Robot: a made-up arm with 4 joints.
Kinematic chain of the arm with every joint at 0, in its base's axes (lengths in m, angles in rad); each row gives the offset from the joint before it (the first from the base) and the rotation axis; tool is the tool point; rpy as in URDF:
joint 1: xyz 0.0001 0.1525 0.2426 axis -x
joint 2: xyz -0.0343 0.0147 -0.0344 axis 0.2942 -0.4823 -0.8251
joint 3: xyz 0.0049 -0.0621 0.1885 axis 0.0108 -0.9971 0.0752
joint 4: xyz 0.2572 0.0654 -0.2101 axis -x
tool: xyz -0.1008 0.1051 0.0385 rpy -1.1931 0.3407 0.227
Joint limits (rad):
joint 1: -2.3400..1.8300
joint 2: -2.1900..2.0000
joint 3: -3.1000..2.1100
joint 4: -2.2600..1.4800
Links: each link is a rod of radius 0.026 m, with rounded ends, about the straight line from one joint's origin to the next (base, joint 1, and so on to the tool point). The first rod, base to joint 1, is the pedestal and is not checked.
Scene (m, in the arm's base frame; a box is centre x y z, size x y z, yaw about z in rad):
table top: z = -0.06
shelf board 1: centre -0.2 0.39 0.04 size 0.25 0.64 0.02 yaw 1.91
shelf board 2: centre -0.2 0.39 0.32 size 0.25 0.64 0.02 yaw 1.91
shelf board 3: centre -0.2 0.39 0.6 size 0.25 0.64 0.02 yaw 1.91
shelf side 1: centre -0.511 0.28 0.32 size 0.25 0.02 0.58 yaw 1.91
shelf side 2: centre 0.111 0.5 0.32 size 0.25 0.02 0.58 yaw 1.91
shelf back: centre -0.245 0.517 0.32 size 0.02 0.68 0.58 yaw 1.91
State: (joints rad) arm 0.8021 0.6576 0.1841 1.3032
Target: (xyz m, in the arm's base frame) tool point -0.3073 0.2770 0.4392
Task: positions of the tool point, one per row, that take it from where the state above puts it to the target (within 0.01 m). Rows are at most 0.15 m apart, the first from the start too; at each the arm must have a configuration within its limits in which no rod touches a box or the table.
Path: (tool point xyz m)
1: 0.1410 0.0952 0.1284
2: 0.0418 0.0907 0.0619
3: -0.0749 0.0878 0.0527
4: -0.1817 0.0861 0.1017
5: -0.2548 0.0886 0.1971
6: -0.2800 0.1011 0.3180
7: -0.2556 0.1304 0.4392
8: -0.2855 0.2017 0.4483
9: -0.3073 0.2770 0.4392

